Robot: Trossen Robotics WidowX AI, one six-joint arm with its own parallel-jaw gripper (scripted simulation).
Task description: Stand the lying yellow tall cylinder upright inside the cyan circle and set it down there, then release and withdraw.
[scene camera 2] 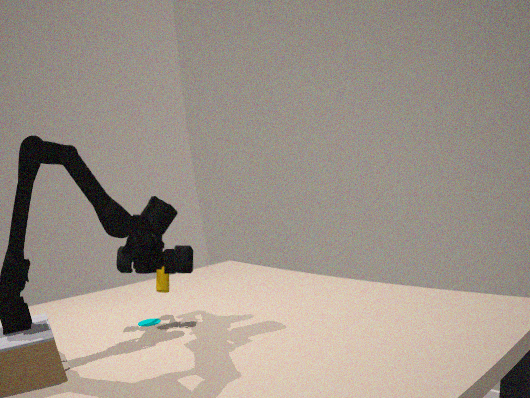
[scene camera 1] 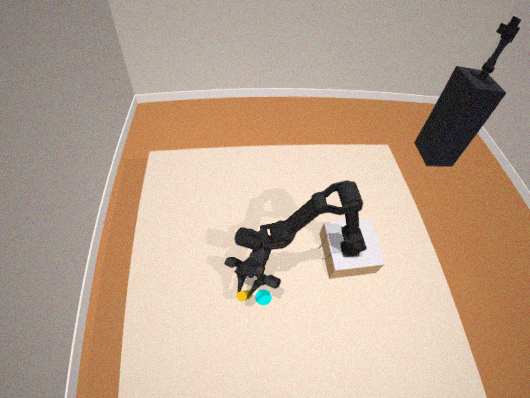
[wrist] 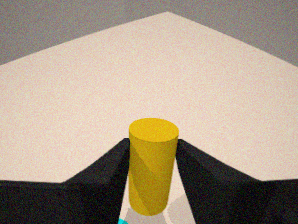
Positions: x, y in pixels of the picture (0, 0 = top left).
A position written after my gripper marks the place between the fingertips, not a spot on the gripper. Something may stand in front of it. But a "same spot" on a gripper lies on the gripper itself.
My gripper shows in scene camera 2 (162, 270), in scene camera 1 and in the wrist view. The same spot on my gripper: (wrist: 208, 183) is (scene camera 1: 242, 281).
